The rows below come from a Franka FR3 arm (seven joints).
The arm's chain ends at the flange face. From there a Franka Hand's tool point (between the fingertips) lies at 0.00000 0.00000 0.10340 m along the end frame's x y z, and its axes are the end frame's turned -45 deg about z.
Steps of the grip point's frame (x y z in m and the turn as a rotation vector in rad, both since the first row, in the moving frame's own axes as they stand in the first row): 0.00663 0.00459 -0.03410 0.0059 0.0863 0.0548; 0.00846 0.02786 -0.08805 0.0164 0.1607 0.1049; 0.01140 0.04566 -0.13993 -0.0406 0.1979 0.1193
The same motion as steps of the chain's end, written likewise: 0.00188 0.00513 -0.03371 0.0652 0.0569 0.0548; 0.01452 0.02603 -0.08671 0.1252 0.1020 0.1049; 0.02239 0.03459 -0.13783 0.1112 0.1686 0.1193
